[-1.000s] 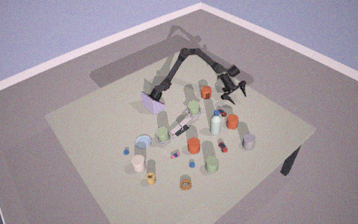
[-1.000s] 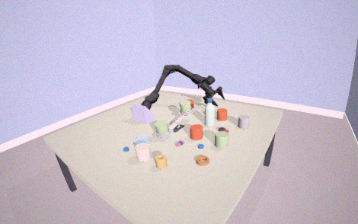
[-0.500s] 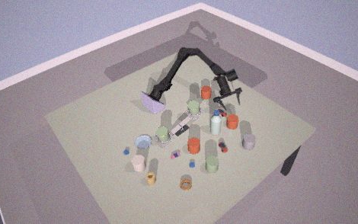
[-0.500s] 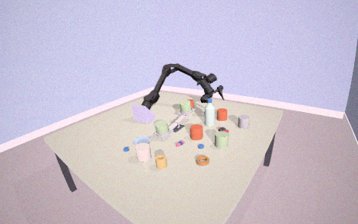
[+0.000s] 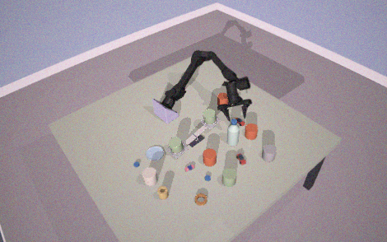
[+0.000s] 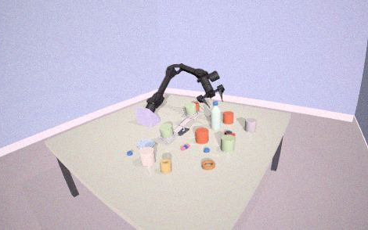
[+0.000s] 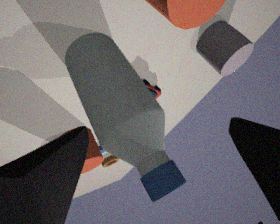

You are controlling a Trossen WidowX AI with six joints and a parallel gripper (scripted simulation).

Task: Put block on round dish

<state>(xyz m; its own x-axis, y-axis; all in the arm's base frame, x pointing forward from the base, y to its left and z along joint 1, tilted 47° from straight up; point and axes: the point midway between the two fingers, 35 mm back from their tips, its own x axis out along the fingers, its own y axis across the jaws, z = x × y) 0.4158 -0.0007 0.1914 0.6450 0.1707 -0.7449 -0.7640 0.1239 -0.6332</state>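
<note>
My gripper tip is now 4 cm to the left of the bottle, 2 cm above it and 1 cm short of it. Round my gripper tip: teal block: 30 cm to the right, 18 cm behind, 9 cm below; then pink-and-blue piece: 34 cm to the right, 13 cm below, 5 cm behind; then balance: 17 cm to the right, 16 cm behind, 10 cm below.
</note>
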